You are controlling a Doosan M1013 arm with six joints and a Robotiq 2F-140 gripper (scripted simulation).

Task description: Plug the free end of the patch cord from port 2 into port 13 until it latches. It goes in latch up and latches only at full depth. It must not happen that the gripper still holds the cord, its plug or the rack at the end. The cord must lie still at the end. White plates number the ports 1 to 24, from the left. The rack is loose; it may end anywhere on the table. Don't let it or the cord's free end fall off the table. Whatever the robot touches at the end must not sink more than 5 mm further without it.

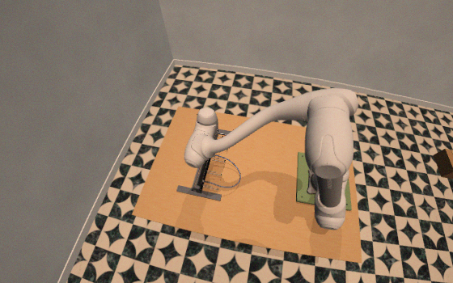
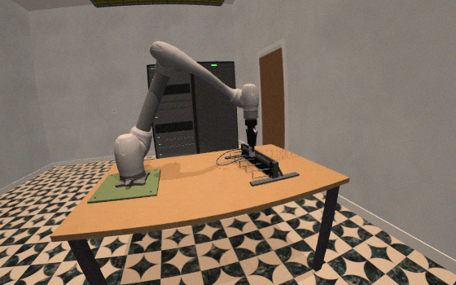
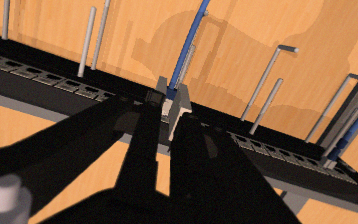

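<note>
Now: hand 1 cm short of the cord end and 3 cm above it.
</note>
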